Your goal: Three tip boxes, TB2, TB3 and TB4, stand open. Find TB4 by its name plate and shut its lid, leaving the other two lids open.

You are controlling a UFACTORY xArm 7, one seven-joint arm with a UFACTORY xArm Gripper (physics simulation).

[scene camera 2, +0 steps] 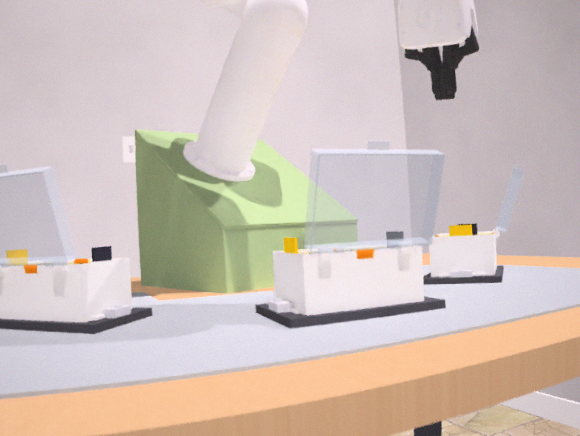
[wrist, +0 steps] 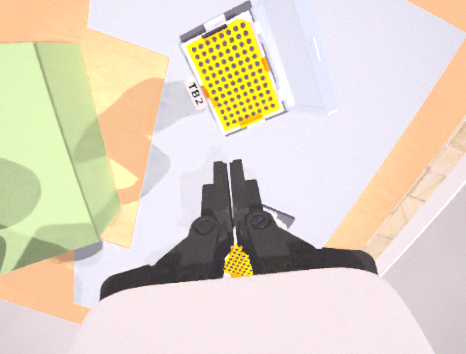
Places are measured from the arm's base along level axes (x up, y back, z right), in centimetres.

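Pixels of known places: gripper, fingertip midpoint: (scene camera 2: 445,99) (wrist: 229,179); arm's base, link origin: (scene camera 2: 218,162).
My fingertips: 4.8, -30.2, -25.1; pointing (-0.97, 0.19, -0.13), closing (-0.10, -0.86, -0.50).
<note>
For each thing: its top centre in the pictures, then the offset to it from my fingertips, as dx, dy, dz. "spot": a spot on its surface instead. Level surfaces: height alone.
- TB2, top centre: (wrist: 234,79) (scene camera 2: 463,224) -17.2, +2.4, -3.5
- far right box, top centre: (wrist: 225,83) (scene camera 2: 455,230) -18.0, +3.2, -2.6
- middle box, top centre: (scene camera 2: 339,243) -18.0, -11.7, +22.2
- left box, top centre: (scene camera 2: 64,256) -18.0, -2.7, +48.8
- middle lid, surface spot: (scene camera 2: 375,195) spot: -13.9, -20.6, +22.7
- left lid, surface spot: (scene camera 2: 27,215) spot: -14.0, -11.8, +51.3
- yellow rack, top centre: (scene camera 2: 344,234) (wrist: 251,264) -17.2, -12.9, +22.2
- pale blue mat, surface height: dx -24.6
- wooden table, surface height: dx -24.9
TB2 (wrist: 235,75), a white box with a yellow perforated top, shows its name plate (wrist: 195,94) in the wrist view; its clear lid (wrist: 305,65) stands open. It looks to be the far right box (scene camera 2: 462,257) in the scene view, whose lid (scene camera 2: 510,200) is open. The middle box (scene camera 2: 360,280) and left box (scene camera 2: 45,295) also have open lids, the middle lid (scene camera 2: 375,195) and left lid (scene camera 2: 27,215). Their name plates are not readable, so I cannot tell which is TB4. My gripper (scene camera 2: 445,97) (wrist: 229,179) is shut and empty, high above the boxes.
The green sloped robot base (scene camera 2: 250,260) (wrist: 25,100) stands behind the middle box and at the left of the wrist view. Another yellow rack (wrist: 238,262) partly shows between the gripper's linkages. The boxes stand on a pale blue mat (scene camera 2: 200,345) (wrist: 360,160) on the wooden table (scene camera 2: 300,385).
</note>
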